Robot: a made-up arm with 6 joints.
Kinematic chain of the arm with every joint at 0, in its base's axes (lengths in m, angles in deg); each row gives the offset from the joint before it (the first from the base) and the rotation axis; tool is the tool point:
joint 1: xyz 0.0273 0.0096 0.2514 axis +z
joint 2: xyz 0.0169 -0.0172 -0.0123 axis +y
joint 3: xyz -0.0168 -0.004 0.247 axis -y
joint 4: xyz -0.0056 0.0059 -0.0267 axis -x
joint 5: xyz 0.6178 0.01 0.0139 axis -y
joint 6: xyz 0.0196 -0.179 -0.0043 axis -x
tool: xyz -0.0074 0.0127 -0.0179
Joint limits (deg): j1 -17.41..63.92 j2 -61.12..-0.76 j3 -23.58..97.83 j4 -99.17..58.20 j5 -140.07..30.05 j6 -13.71..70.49
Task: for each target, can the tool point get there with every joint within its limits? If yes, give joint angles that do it. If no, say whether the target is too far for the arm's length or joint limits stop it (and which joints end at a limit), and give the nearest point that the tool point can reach.
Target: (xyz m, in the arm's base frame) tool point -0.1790 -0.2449 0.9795
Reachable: yes | joints 34.37 -52.26 67.13 -65.53 -97.61 59.41
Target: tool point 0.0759 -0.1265 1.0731
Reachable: yes | joints 13.28 -7.95 67.67 40.72 -111.31 62.26
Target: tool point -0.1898 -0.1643 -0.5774
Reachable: no: joint limits stop it (at a limit: joint 1, joint 2, joint 3, joint 6) | nearest point 0.4494 -0.1787 0.0683 | short by 0.909 m
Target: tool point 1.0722 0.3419 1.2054
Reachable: no: too far | nearest point 0.5574 0.1782 0.8520 | short by 0.646 m
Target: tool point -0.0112 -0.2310 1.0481
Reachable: yes | joints 56.12 -37.90 73.64 -52.58 -36.52 10.12
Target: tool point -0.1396 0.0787 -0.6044
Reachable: no: joint limits stop it (at a limit: joint 1, joint 2, joint 3, joint 4, joint 6) | nearest point 0.2232 0.4238 0.0670 | short by 0.837 m
